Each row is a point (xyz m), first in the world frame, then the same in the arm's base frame.
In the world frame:
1: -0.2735 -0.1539 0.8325
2: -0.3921 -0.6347 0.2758
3: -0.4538 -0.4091 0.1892
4: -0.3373 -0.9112 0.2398
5: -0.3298 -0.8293 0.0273
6: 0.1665 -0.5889 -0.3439
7: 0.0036 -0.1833 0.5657
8: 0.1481 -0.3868 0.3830
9: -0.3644 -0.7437 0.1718
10: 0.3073 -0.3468 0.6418
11: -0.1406 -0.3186 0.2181
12: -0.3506 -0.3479 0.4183
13: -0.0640 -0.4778 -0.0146
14: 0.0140 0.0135 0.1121
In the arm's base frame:
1: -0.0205 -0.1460 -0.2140
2: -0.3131 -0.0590 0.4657
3: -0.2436 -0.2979 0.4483
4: -0.4027 0.1663 0.6138
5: -0.3348 0.0218 0.7763
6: 0.2473 -0.0648 1.0854
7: 0.2273 -0.0925 0.0768
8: 0.2653 0.0625 0.3417
9: -0.3348 -0.0032 0.6067
10: 0.3977 0.2150 0.1111
11: 0.0679 -0.1999 0.4275
12: -0.1458 -0.2016 0.2291
13: 0.0749 -0.1328 0.7118
14: 0.3786 -0.4207 0.4144

